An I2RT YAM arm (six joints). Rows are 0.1 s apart.
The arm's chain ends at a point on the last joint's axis. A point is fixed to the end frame.
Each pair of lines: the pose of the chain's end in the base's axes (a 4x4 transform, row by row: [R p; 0 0 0 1], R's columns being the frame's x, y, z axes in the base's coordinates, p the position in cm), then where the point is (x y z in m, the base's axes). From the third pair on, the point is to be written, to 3 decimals.
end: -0.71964 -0.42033 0.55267 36.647; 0.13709 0.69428 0.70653 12.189; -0.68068 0.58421 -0.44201 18.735; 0 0 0 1
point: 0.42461 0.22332 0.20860
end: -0.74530 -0.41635 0.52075 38.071; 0.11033 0.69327 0.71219 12.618; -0.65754 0.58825 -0.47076 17.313; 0 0 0 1
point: 0.43715 0.22922 0.19092
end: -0.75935 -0.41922 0.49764 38.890; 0.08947 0.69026 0.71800 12.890; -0.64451 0.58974 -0.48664 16.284; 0 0 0 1
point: 0.444 0.233 0.179
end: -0.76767 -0.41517 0.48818 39.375; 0.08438 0.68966 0.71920 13.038; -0.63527 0.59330 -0.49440 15.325; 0 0 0 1
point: 0.448 0.235 0.168
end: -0.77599 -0.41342 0.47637 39.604; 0.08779 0.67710 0.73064 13.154; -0.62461 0.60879 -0.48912 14.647; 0 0 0 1
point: 0.450 0.236 0.162
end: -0.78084 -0.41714 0.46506 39.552; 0.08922 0.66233 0.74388 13.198; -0.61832 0.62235 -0.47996 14.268; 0 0 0 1
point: 0.448 0.237 0.160
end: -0.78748 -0.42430 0.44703 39.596; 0.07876 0.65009 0.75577 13.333; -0.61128 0.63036 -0.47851 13.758; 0 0 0 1
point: 0.447 0.239 0.155
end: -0.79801 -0.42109 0.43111 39.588; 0.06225 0.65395 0.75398 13.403; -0.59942 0.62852 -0.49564 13.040; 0 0 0 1
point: 0.446 0.241 0.146
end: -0.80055 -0.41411 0.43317 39.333; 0.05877 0.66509 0.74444 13.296; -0.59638 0.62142 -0.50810 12.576; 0 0 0 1
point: 0.444 0.240 0.139
